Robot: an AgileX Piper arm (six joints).
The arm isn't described. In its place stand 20 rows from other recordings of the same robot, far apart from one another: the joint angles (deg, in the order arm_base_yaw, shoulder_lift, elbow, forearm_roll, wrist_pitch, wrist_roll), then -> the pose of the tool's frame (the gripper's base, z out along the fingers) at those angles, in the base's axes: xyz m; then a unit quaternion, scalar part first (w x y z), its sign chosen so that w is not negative.
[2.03 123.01 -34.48 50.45 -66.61 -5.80] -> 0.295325, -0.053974, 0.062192, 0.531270, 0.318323, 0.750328, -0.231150
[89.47 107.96 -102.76 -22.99 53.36 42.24] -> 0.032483, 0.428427, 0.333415, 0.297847, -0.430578, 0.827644, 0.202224
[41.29 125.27 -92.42 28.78 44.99 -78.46] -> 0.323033, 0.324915, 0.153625, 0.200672, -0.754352, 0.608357, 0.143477
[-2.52 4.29 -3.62 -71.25 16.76 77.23] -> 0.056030, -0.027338, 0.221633, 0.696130, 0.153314, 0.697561, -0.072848
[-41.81 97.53 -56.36 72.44 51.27 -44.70] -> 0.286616, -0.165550, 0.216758, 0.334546, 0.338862, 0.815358, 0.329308
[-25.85 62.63 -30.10 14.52 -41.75 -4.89] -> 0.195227, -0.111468, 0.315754, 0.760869, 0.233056, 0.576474, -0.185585
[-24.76 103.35 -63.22 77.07 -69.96 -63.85] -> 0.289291, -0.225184, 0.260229, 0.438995, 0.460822, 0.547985, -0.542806
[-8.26 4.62 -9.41 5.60 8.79 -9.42] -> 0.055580, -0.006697, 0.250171, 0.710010, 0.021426, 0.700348, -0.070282
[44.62 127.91 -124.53 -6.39 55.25 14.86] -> 0.367399, 0.350867, 0.278317, 0.297033, -0.258952, 0.912696, 0.108175
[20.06 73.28 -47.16 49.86 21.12 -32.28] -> 0.244203, 0.115858, 0.284404, 0.396714, -0.098202, 0.875660, 0.257280
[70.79 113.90 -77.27 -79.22 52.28 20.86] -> 0.203349, 0.368704, 0.212082, 0.404545, -0.653545, 0.544337, -0.336034
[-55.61 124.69 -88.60 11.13 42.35 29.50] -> 0.261157, -0.360602, 0.136314, 0.156531, 0.711411, 0.683914, 0.040659
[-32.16 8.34 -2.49 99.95 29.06 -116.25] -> 0.071330, 0.006577, 0.226867, 0.719928, -0.080833, 0.676770, -0.130964
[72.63 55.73 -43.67 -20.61 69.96 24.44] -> 0.072174, 0.129929, 0.285856, 0.203936, -0.437358, 0.875279, -0.031844
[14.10 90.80 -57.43 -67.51 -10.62 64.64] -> 0.340893, 0.101603, 0.268158, 0.530667, -0.166823, 0.821398, 0.125963
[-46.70 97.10 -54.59 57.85 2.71 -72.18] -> 0.246951, -0.256747, 0.206039, 0.380227, 0.242988, 0.868948, -0.203260
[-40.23 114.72 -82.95 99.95 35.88 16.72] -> 0.382770, -0.255002, 0.245061, 0.267558, 0.734620, 0.312445, 0.539560
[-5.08 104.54 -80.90 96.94 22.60 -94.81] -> 0.435222, -0.003838, 0.304480, 0.595030, -0.064003, 0.788334, 0.142733
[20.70 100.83 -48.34 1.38 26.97 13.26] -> 0.281222, 0.107328, 0.135450, 0.127260, -0.054405, 0.989306, 0.046034
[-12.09 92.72 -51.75 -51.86 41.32 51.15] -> 0.284749, -0.109321, 0.203573, 0.201865, 0.217878, 0.915486, -0.271415
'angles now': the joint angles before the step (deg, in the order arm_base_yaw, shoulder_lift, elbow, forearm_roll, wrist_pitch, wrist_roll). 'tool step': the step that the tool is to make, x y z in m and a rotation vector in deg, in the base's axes. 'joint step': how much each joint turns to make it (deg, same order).
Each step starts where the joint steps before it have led.
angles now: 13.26, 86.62, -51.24, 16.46, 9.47, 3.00
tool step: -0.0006, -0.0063, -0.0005, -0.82, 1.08, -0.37
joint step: -1.15, -0.24, 0.00, -1.05, 1.52, 0.17
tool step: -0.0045, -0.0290, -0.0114, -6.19, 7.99, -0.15
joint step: -5.13, 0.25, 0.00, -6.57, 8.86, -0.08
